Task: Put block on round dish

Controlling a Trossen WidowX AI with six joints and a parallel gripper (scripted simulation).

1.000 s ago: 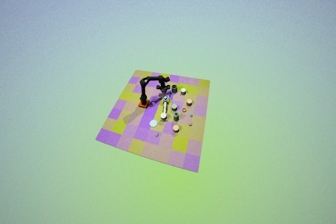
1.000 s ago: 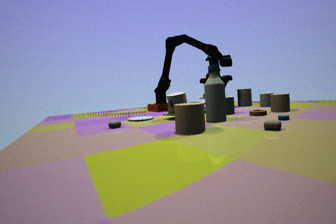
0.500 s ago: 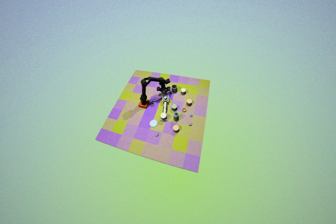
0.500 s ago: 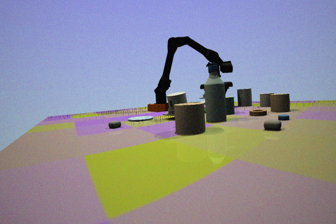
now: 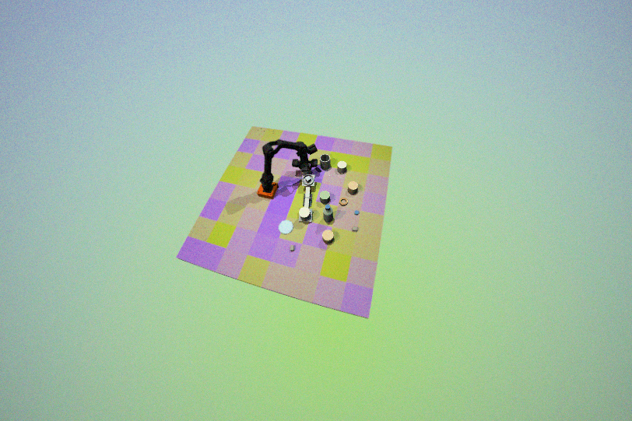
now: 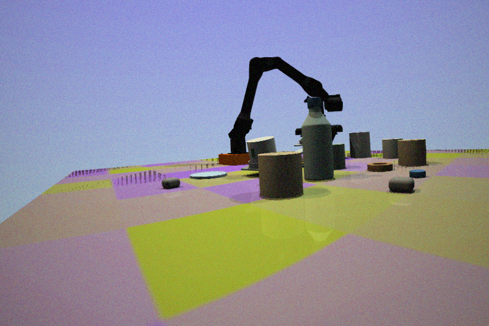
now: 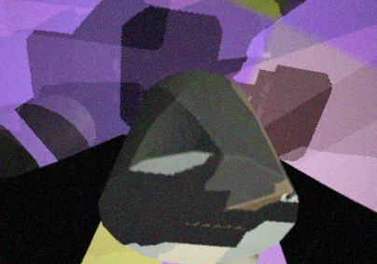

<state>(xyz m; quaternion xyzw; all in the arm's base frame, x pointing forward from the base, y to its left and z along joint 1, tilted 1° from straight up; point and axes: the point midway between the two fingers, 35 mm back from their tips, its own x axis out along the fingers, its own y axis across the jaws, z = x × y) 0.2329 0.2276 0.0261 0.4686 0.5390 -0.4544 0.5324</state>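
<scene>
Now: gripper tip 50 mm short of the block, 130 mm to the left of it and 60 mm below it. Also, from my gripper tip: pale blue round dish 30 mm behind, 480 mm to the right, 20 mm below; grey bottle 240 mm ahead, 360 mm to the right, 90 mm above; balance 70 mm ahead, 250 mm to the right, 10 mm above.
</scene>
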